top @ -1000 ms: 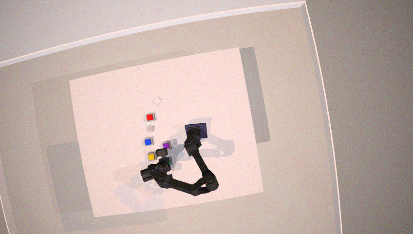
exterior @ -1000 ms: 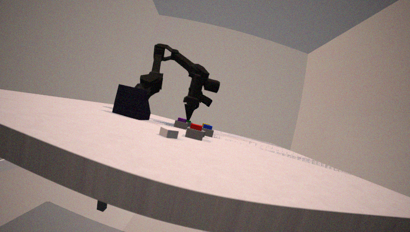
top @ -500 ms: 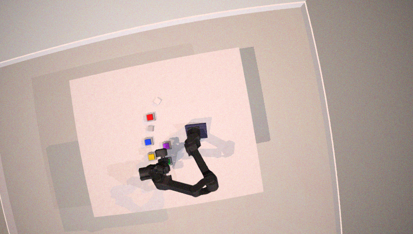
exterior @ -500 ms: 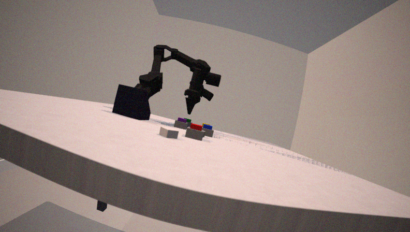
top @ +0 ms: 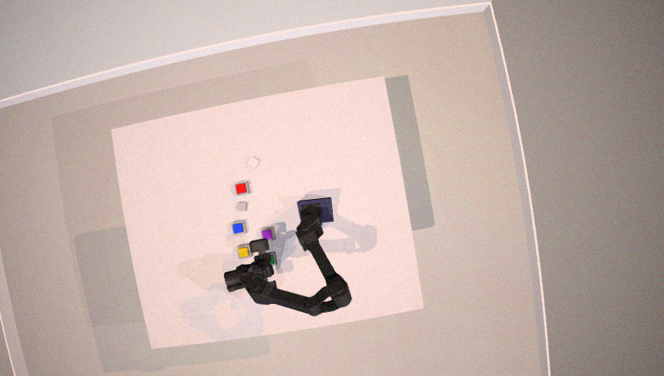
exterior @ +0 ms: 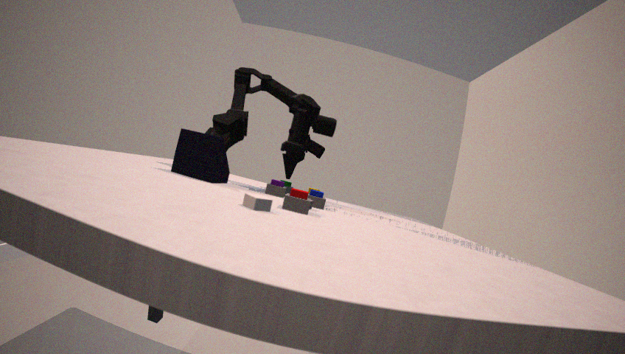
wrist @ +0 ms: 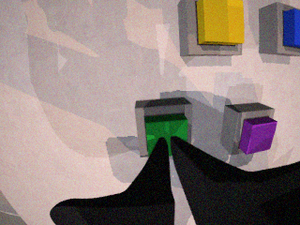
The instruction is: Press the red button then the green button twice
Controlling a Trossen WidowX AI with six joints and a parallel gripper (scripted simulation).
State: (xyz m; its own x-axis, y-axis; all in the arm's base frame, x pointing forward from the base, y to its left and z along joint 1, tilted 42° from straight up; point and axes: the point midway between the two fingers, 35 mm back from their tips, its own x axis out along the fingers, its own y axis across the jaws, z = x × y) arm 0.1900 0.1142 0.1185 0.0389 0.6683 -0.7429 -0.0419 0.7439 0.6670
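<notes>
Right now my gripper tip is 10 mm above the green button. Also, from my gripper tip: blue button: 90 mm ahead, 130 mm to the right, 10 mm below; yellow button: 90 mm ahead, 40 mm to the right, 10 mm below; purple button: 10 mm behind, 100 mm to the right, 10 mm below.
</notes>
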